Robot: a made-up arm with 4 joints.
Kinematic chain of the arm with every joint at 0, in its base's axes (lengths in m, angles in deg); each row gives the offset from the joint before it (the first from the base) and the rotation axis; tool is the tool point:
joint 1: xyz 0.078 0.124 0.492 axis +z
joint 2: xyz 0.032 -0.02 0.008 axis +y
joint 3: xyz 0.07 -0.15 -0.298 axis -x
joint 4: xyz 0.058 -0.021 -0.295 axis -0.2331 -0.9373 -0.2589
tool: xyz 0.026 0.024 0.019
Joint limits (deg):
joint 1: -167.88..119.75
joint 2: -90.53..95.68
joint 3: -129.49..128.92
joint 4: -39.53..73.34
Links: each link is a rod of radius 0.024 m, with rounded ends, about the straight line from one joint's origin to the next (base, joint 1, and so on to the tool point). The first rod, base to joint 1, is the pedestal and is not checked.
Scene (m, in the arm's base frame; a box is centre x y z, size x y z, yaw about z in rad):
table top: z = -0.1
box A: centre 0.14 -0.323 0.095 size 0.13 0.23 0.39 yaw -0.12
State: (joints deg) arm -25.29 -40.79 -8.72 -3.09
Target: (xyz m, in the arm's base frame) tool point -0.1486 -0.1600 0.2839
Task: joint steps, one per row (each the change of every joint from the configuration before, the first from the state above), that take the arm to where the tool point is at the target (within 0.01 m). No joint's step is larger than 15 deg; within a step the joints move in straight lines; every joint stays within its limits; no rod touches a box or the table.
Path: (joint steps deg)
1: -12.92 -8.29 -6.31 -6.07
2: -12.91 -8.29 -6.31 -6.08
3: -12.92 -8.29 -6.31 -6.07
4: -12.91 -8.29 -6.31 -6.07
5: -12.92 -8.29 -6.31 -6.08
6: -12.92 -8.29 -6.32 -6.07
7: -10.36 14.52 -7.81 11.77
8: -10.37 14.52 -7.82 11.77
9: -10.36 14.53 -7.82 11.77
10: -10.37 14.52 -7.81 11.78

